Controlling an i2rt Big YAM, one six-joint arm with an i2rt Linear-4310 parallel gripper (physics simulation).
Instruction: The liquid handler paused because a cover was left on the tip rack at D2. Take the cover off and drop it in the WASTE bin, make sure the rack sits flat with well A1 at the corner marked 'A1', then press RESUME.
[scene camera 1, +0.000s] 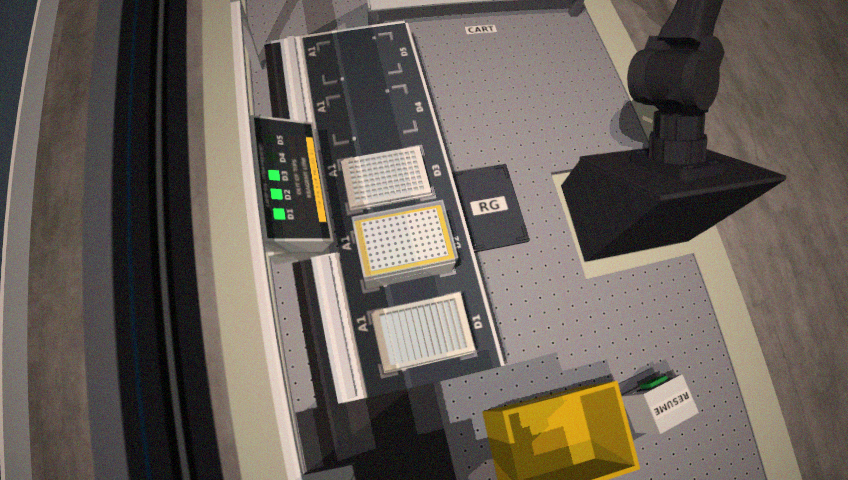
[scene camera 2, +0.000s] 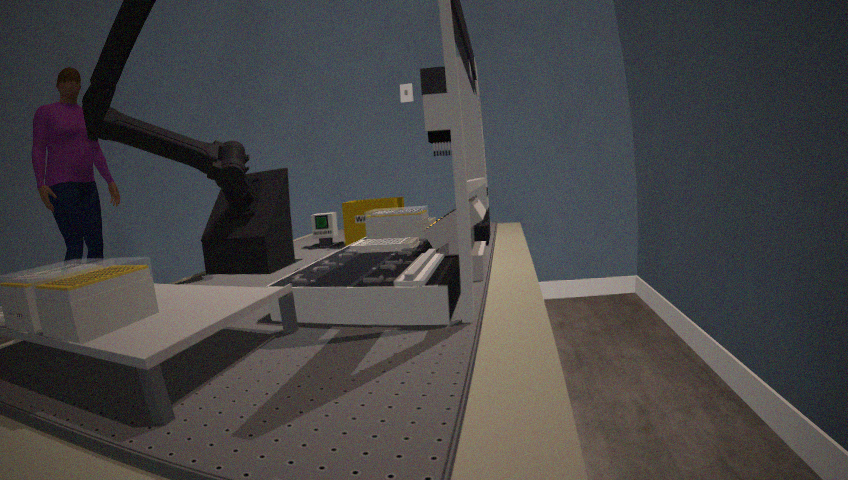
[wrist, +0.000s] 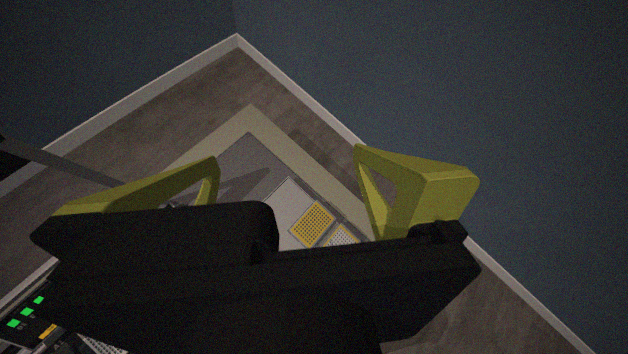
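Where they show: gripper, between the fingertips: (wrist: 286, 157); arm's base, origin of its link: (scene camera 1: 676, 167) (scene camera 2: 246, 200).
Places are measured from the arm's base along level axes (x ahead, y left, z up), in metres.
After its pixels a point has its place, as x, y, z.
The tip rack (scene camera 1: 406, 239) (scene camera 2: 397, 224) with a yellow-edged top sits at D2. A clear cover (scene camera 2: 397, 210) @[0.417, -0.043, -0.055] shows over its top in scene camera 2. The printed A1 mark (scene camera 1: 345, 242) @[0.487, -0.043, -0.124] is by its upper-left corner in scene camera 1; which corner holds well A1 and whether the rack is fully flat I cannot tell. The yellow WASTE bin (scene camera 1: 601, 410) @[0.198, 0.294, -0.103] (scene camera 2: 374, 205) @[0.291, 0.251, -0.056] stands beyond D1. The green RESUME button (scene camera 1: 655, 382) @[0.114, 0.281, -0.081] (scene camera 2: 321, 221) @[0.110, 0.279, -0.094] is on a white box beside the bin. My gripper (wrist: 286, 157) @[0.277, -0.613, 0.445] is open and empty, high above the bench, away from the rack; neither scene view shows its fingers.
A trough plate (scene camera 1: 425, 333) @[0.408, 0.120, -0.108] is at D1 and a white plate (scene camera 1: 386, 178) @[0.404, -0.125, -0.110] at D3. The status screen (scene camera 1: 300, 184) @[0.531, -0.122, -0.062] stands beside the deck. The RG pad (scene camera 1: 514, 223) @[0.211, -0.025, -0.168] lies opposite. A raised shelf (scene camera 2: 220, 303) @[0.285, -0.570, -0.116] holds spare racks (scene camera 2: 98, 303) (wrist: 312, 224). A gantry post (scene camera 2: 459, 196) @[0.578, -0.454, -0.014] rises by the deck.
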